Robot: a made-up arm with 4 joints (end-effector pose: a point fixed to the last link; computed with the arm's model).
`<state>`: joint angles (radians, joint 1 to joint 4).
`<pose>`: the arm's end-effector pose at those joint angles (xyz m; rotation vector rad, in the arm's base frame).
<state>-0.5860 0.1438 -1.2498 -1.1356</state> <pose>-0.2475 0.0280 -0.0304 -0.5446 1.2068 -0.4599</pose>
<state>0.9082 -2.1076 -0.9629 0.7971</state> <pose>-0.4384 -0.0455 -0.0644 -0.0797 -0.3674 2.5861</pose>
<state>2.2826 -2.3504 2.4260 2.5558</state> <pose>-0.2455 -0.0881 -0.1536 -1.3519 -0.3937 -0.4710</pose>
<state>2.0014 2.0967 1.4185 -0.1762</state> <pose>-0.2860 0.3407 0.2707 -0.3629 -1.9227 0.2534</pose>
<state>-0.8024 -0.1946 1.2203 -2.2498</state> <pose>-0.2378 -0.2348 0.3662 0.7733 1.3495 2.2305</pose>
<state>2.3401 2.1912 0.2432 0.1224</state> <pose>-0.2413 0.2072 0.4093 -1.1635 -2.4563 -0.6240</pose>
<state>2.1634 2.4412 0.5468 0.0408</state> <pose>-0.2982 0.2350 0.4039 -0.6980 -2.5529 -0.5424</pose>
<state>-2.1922 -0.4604 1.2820 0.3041</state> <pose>-0.1793 -0.3030 0.1747 -2.7780 0.2118 -0.1620</pose>
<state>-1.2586 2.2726 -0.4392 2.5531</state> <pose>-0.2888 -0.1228 -0.1122 -1.1415 -0.3741 -0.7269</pose>
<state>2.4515 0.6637 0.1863 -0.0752</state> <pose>-0.0505 -0.0357 0.1879 -2.1438 -0.7550 -0.2850</pose>
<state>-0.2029 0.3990 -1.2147 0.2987</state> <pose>-0.1503 -0.1443 -0.0588 -1.0302 0.0000 -0.1635</pose>
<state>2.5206 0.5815 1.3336 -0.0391</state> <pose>-0.0961 0.1683 -0.0135 -1.1536 -0.5430 0.1920</pose>
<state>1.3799 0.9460 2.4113 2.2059</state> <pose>-0.3838 0.0983 0.5974 -1.0066 2.7210 1.0021</pose>
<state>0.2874 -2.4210 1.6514 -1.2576</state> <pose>-0.3408 0.0950 0.4697 0.3618 -2.1569 -1.5357</pose>
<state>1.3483 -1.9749 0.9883 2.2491</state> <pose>-0.4215 0.3191 0.0834 0.5174 -0.3228 0.4717</pose>
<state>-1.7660 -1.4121 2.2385 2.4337</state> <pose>-0.0131 -0.2233 0.2829 2.5594 1.0811 -1.3230</pose>
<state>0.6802 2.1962 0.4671 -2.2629</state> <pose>-0.2286 -0.0070 0.4487 1.5029 0.4676 -0.8288</pose>
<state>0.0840 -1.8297 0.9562 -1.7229</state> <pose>-0.4083 0.0073 0.4286 -1.0707 2.0447 1.9461</pose>
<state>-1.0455 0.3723 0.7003 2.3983</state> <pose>-0.0665 -0.2477 0.2836 0.2807 -1.5634 -2.0808</pose>
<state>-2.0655 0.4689 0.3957 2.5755</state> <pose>-0.0592 -0.1919 0.0725 0.2886 -0.7153 -2.5079</pose>
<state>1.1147 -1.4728 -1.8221 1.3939</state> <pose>-0.1390 -0.0564 -0.0840 0.4776 0.6745 -2.8411</pose>
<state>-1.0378 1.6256 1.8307 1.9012</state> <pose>-0.4611 -0.3859 0.0828 0.4233 0.6780 2.6753</pose>
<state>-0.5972 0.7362 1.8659 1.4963</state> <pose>-0.1801 -0.4083 0.2575 1.3371 -1.0977 -2.4221</pose>
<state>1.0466 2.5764 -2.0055 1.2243</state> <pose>-0.6317 -0.1289 0.1239 -1.9390 0.9603 -1.4517</pose>
